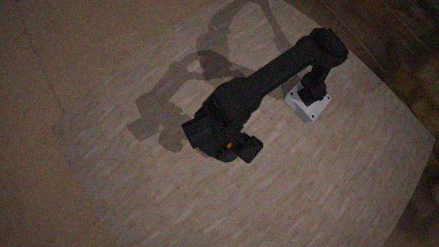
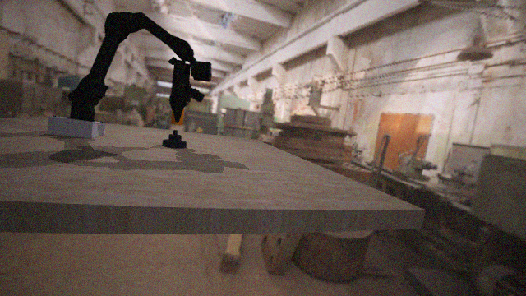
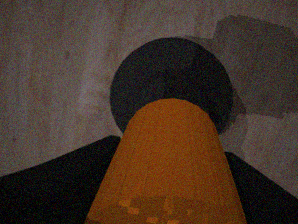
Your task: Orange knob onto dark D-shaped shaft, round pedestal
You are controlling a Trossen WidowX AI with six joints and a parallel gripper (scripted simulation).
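The dark pedestal lies 6 cm below my gripper tip. The rest, counted from my gripper tip: orange knob (2 cm above).
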